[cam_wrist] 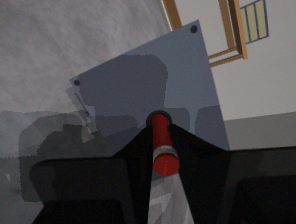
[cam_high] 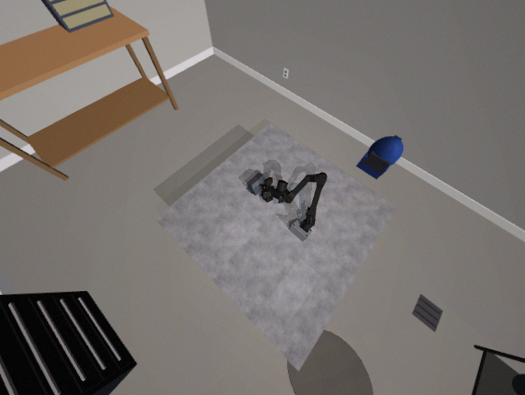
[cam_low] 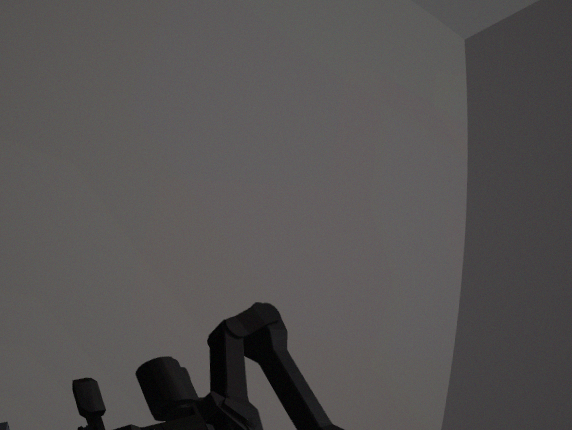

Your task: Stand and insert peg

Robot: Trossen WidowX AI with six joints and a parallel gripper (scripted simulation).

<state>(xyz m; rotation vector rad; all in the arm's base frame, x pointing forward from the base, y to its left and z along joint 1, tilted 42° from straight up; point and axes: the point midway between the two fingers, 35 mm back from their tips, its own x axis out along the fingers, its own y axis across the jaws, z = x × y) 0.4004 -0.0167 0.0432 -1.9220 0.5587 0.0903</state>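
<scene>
My gripper tip is 2 cm past the red peg and 1 cm below it. From my gripper tip the other things lie so: sloped panel (4 cm ahead, 2 cm below).
</scene>
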